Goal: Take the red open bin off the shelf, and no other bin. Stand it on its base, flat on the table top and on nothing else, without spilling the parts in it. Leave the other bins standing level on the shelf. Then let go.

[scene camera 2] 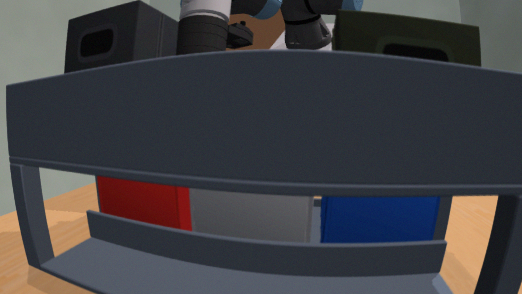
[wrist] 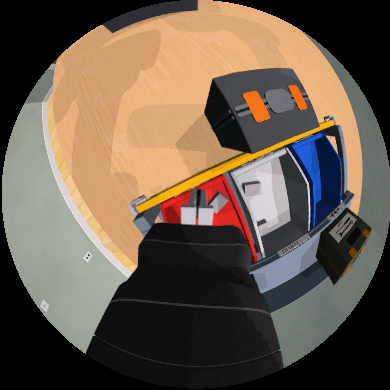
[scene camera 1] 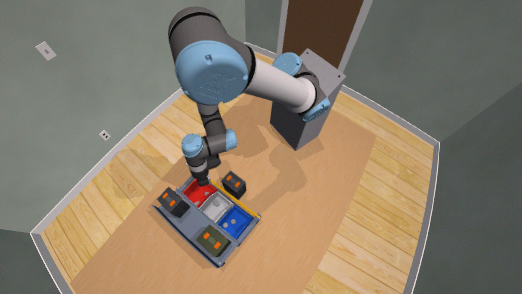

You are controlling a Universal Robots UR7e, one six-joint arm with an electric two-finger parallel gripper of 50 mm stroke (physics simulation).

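Where they show: gripper, between the fingertips: (wrist: 198, 197) (scene camera 1: 209, 183); arm's base, origin of its link: (scene camera 2: 309, 41).
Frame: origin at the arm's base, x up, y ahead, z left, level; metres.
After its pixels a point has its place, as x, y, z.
The red open bin (scene camera 1: 192, 193) {-0.353, 0.559, -0.336} (scene camera 2: 137, 202) {-0.313, 0.646, -0.312} (wrist: 231, 215) {-0.353, 0.573, -0.257} stands in the shelf (scene camera 1: 187, 218) {-0.260, 0.684, -0.262} (scene camera 2: 260, 120) {-0.233, 0.768, -0.205} (wrist: 290, 265) {-0.260, 0.692, -0.216} at one end of the row, beside the grey-white bin (scene camera 1: 209, 212) {-0.353, 0.607, -0.211} (scene camera 2: 252, 215) {-0.310, 0.676, -0.204} (wrist: 272, 185) {-0.353, 0.579, -0.163}. A grey part shows in the red bin. The blue bin (scene camera 1: 240, 218) {-0.354, 0.571, -0.063} (scene camera 2: 380, 220) {-0.311, 0.702, -0.103} (wrist: 322, 170) {-0.341, 0.635, -0.033} stands at the other end. All three bins look level. My gripper (scene camera 1: 204, 183) {-0.292, 0.487, -0.262} (wrist: 198, 197) {-0.292, 0.487, -0.262} is shut with nothing between its fingers. In the wrist view its fingertips appear over the red bin's opening, near the front wall. Their exact height is unclear. The fingertips are hidden in scene camera 2.
A yellow rail (scene camera 1: 242, 201) {-0.297, 0.513, -0.080} (wrist: 200, 178) {-0.297, 0.473, -0.246} runs along the shelf's front. A dark case (scene camera 1: 234, 185) {-0.233, 0.464, -0.132} (wrist: 265, 107) {-0.231, 0.447, -0.163} stands on the table before it. Another dark case (scene camera 1: 172, 202) {-0.138, 0.659, -0.303} (scene camera 2: 102, 42) {-0.171, 0.692, -0.326} and a green case (scene camera 1: 213, 241) {-0.164, 0.718, -0.095} (scene camera 2: 407, 37) {-0.181, 0.755, -0.117} (wrist: 344, 247) {-0.195, 0.670, -0.124} stand on the shelf's top.
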